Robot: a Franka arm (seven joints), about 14 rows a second.
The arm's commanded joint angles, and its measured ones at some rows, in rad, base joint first. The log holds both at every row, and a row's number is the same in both.
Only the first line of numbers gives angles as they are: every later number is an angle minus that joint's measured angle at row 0.
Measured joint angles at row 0:
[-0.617 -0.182 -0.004 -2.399 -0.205 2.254 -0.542]
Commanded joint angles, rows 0 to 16:
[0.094 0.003 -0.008 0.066 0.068 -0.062 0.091]
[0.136 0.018 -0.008 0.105 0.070 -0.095 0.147]
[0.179 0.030 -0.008 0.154 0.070 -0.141 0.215]
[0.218 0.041 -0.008 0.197 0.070 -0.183 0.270]
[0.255 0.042 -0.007 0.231 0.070 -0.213 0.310]
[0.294 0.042 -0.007 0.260 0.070 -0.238 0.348]
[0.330 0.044 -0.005 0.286 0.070 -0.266 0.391]
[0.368 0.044 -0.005 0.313 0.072 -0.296 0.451]
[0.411 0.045 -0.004 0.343 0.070 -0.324 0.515]
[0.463 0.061 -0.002 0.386 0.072 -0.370 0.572]
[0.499 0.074 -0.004 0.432 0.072 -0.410 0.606]
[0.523 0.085 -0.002 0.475 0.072 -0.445 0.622]
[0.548 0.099 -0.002 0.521 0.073 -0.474 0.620]
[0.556 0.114 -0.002 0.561 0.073 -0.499 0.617]
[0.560 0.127 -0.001 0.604 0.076 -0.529 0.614]
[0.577 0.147 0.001 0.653 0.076 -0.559 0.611]
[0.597 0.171 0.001 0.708 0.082 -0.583 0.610]
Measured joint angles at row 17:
[0.562 0.100 0.011 0.577 0.063 -0.508 0.614]
